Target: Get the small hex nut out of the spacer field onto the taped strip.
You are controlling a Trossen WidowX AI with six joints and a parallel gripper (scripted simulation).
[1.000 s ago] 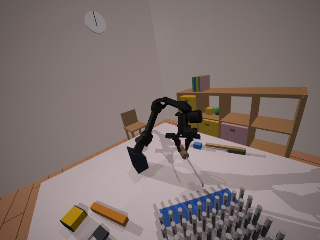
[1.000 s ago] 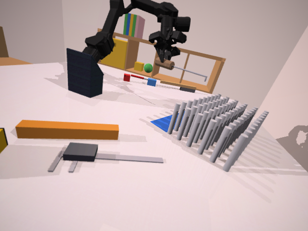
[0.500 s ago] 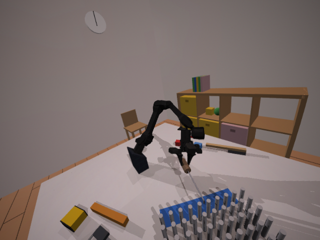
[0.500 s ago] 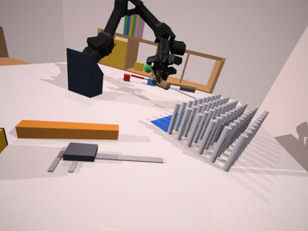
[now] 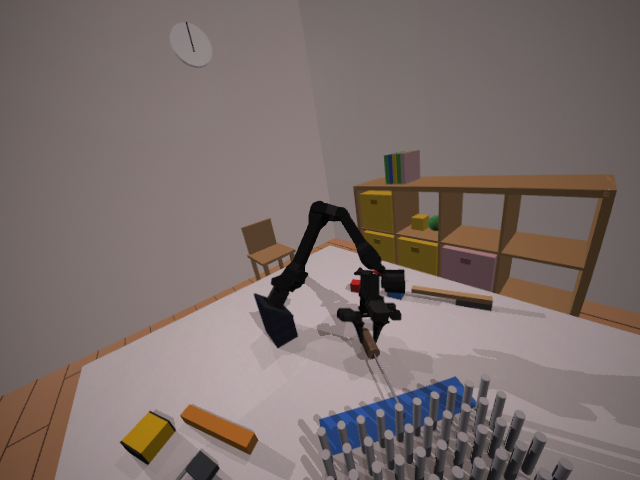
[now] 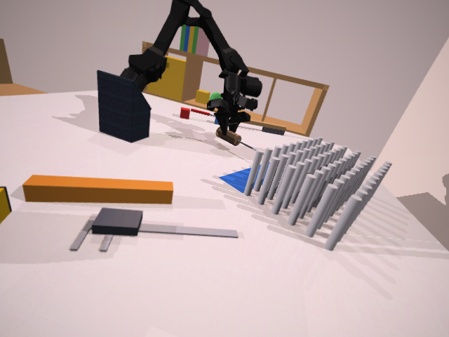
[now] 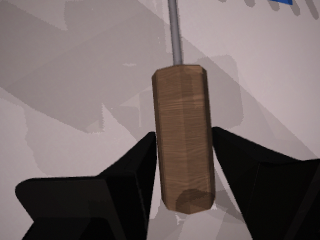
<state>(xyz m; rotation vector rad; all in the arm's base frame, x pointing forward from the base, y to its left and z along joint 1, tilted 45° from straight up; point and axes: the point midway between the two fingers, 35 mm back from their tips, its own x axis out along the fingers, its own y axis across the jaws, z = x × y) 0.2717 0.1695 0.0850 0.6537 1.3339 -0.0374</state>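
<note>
The blue taped strip lies 17 cm ahead of my gripper tip, 8 cm to the right of it and 4 cm below it. Round my gripper tip: red cube (28 cm behind, 20 cm to the left, 2 cm below); then thin metal rod (10 cm ahead, 4 cm to the right, 1 cm below); then blue cube (28 cm to the left, 13 cm behind, 2 cm below).
</note>
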